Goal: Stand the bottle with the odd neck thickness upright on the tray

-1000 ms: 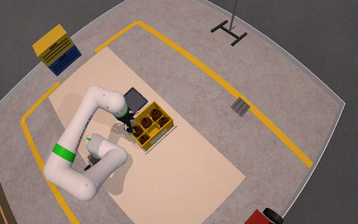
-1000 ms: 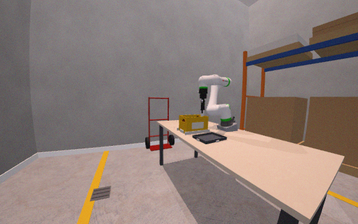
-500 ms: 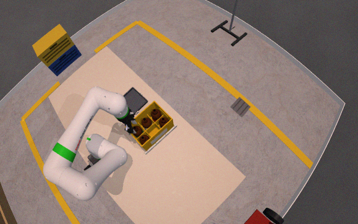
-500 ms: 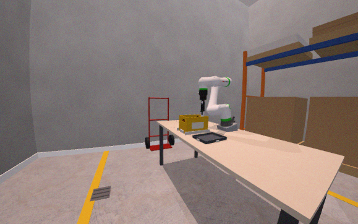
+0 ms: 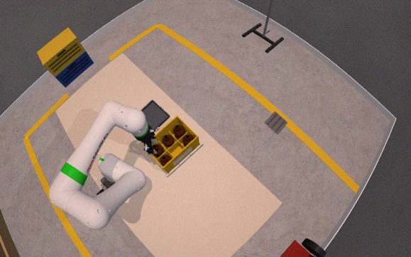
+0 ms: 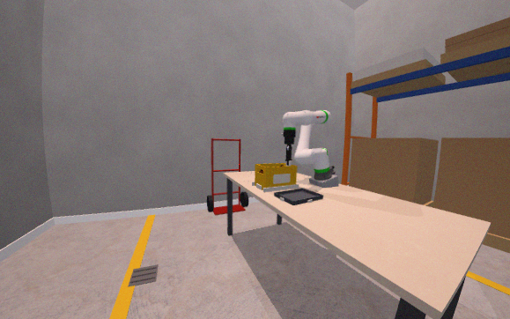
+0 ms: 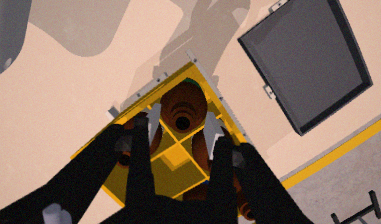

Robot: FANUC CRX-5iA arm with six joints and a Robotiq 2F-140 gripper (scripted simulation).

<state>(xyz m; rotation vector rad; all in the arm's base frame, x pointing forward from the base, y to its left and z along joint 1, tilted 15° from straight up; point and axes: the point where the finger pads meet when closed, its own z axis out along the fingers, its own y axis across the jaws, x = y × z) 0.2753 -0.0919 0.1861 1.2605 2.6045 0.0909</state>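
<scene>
Right now my hand is 9 cm short of the brown bottle, 1 cm to the left of it and 9 cm above it. Also, from my hand: yellow crate 8 cm ahead, 5 cm to the right, 9 cm below; dark tray 12 cm ahead, 23 cm to the left, 16 cm below.
</scene>
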